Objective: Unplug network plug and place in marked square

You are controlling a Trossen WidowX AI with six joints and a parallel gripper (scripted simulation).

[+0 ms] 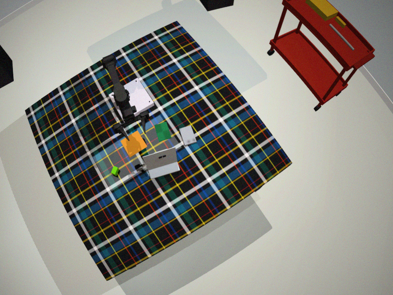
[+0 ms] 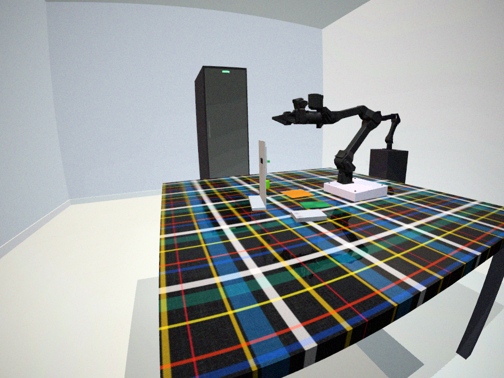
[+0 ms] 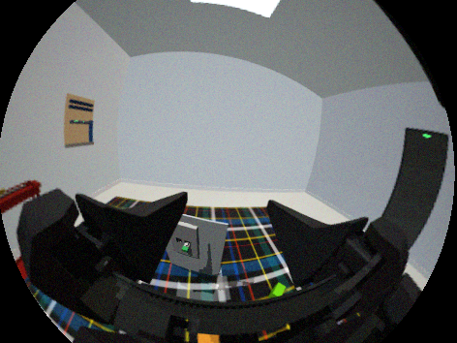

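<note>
My gripper tip is 170 mm above the network plug, 70 mm to the right of it and 60 mm short of it. From my gripper tip the other things lie so: orange square: 350 mm below, 120 mm behind, 40 mm to the right; then grey panel: 230 mm below, 80 mm to the left, 80 mm ahead; then flat grey plate: 340 mm below, 270 mm to the left, 40 mm behind.
</note>
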